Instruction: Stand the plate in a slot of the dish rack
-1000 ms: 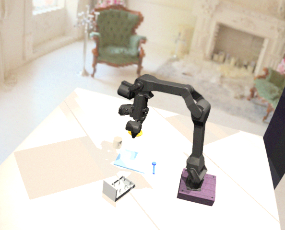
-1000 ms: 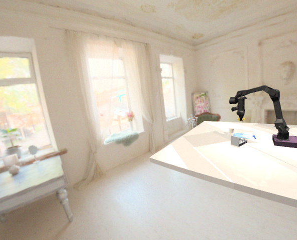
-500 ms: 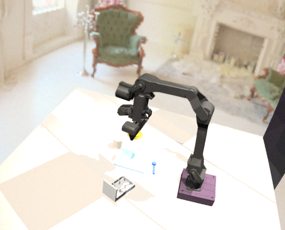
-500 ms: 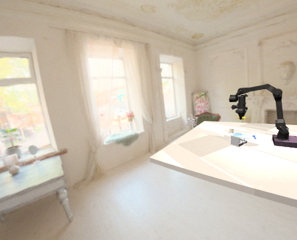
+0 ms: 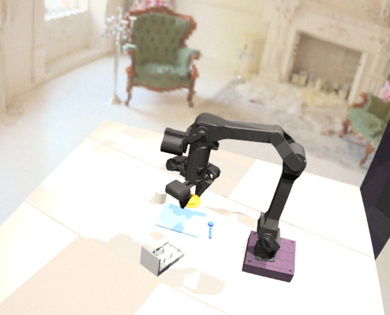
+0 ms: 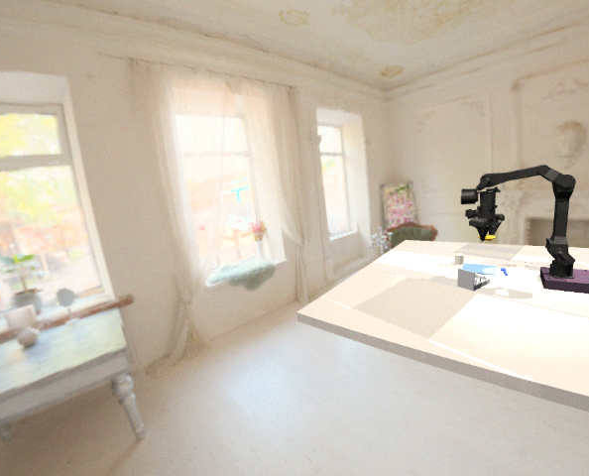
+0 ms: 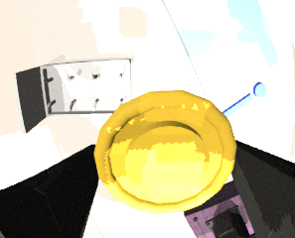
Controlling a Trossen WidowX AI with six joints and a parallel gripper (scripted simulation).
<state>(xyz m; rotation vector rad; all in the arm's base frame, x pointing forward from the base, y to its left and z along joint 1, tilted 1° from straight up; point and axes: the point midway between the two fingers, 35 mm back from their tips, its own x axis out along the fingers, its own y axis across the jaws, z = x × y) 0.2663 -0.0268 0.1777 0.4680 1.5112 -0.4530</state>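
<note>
Right now the grey dish rack is 5 cm ahead of my gripper tip, 8 cm to the left of it and 16 cm below it. Round my gripper tip: blue spoon: 9 cm behind, 10 cm to the right, 18 cm below; yellow plate: 1 cm above; light blue mat: 1 cm ahead, 12 cm to the right, 18 cm below.
</note>
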